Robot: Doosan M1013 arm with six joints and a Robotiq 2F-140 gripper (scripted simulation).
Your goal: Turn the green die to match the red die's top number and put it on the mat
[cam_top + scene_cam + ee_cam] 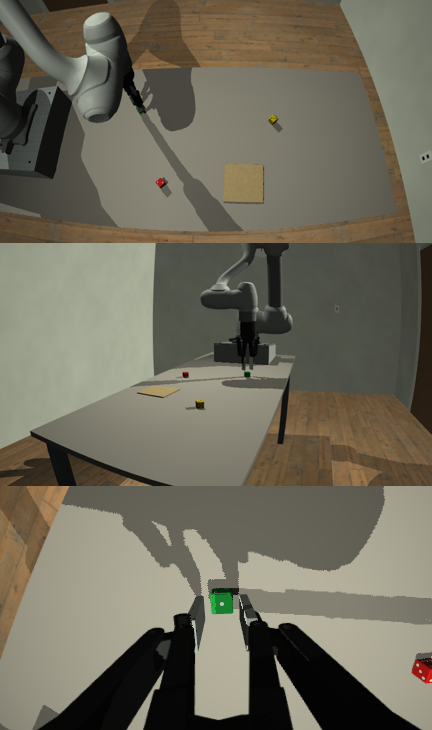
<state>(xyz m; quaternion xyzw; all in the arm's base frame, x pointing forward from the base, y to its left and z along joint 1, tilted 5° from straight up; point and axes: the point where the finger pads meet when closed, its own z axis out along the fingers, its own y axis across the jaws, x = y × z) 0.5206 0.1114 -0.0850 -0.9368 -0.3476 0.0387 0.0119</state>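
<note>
Right now the green die is 6 cm below my hand. Also, from my hand: tan mat: 40 cm ahead, 30 cm to the right, 7 cm below; red die: 30 cm to the right, 10 cm ahead, 6 cm below; yellow die: 53 cm ahead, 6 cm to the right, 6 cm below.
</note>
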